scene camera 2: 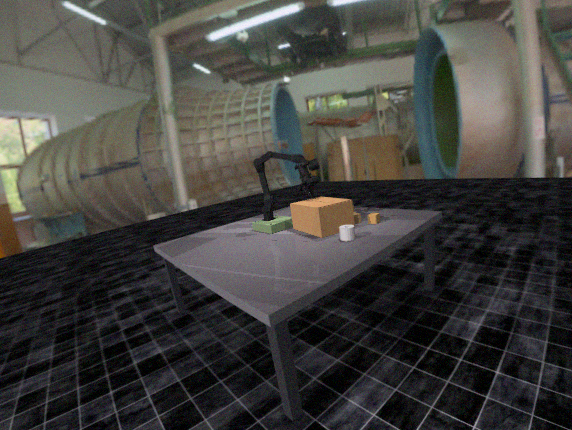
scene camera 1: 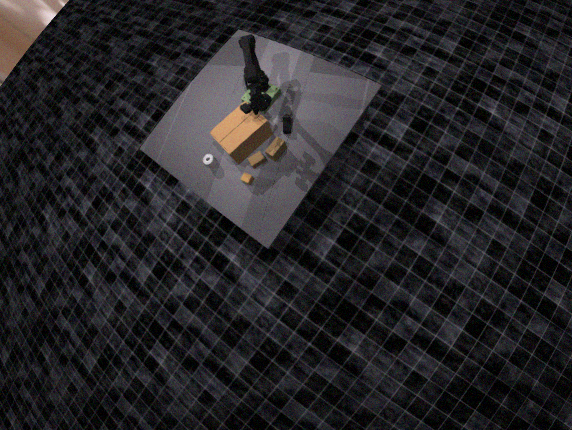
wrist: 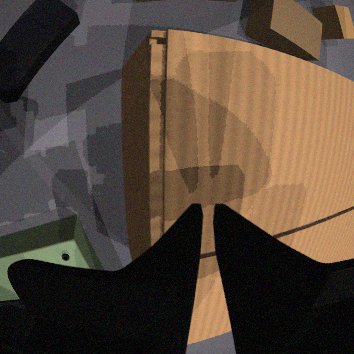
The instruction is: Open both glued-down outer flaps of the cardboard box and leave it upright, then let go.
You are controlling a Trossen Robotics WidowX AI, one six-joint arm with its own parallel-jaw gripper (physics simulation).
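Places are measured from the arm's base along level axes (x up, y back, z right), in millimetres.
Where they show: gripper, fingertip midpoint: [scene camera 2: 312, 197] [scene camera 1: 256, 114] [wrist: 206, 212]; arm's base at its link origin: [scene camera 2: 269, 219] [scene camera 1: 264, 88] [wrist: 17, 314].
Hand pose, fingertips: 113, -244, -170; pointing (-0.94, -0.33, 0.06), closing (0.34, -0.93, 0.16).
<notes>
Each offset is from my fingertips to the top centre of the thing, as dx, dy, dz. "pt": to the spot under its first point.
The cardboard box {-8, -118, +58} [scene camera 1: 239, 134] [scene camera 2: 320, 216] stands upright on the table. Its two outer flaps lie flat over the top and meet at a dark seam. In the wrist view the larger visible flap {pt -9, -67, -29} [wrist: 300, 120] lies beyond the seam, and part of the other flap {pt -9, +0, +81} [wrist: 209, 300] shows between my fingers. A narrow layered edge shows along the box's left side there. My gripper [scene camera 1: 257, 114] [scene camera 2: 309, 194] [wrist: 206, 212] is shut, with a slim gap between the fingertips and no thing seen held in it. It points down over the box top near the seam. Whether the tips touch the cardboard is unclear.
A green tray-like part [scene camera 1: 273, 93] [scene camera 2: 270, 227] [wrist: 45, 250] sits at the arm's base. A black block {-131, +98, -129} [scene camera 1: 287, 125] [wrist: 37, 45] lies beside the box. Small cardboard blocks [scene camera 1: 276, 148] [scene camera 2: 374, 218] [wrist: 295, 30] and a white roll {-103, -376, +152} [scene camera 1: 204, 162] [scene camera 2: 347, 234] stand around it.
</notes>
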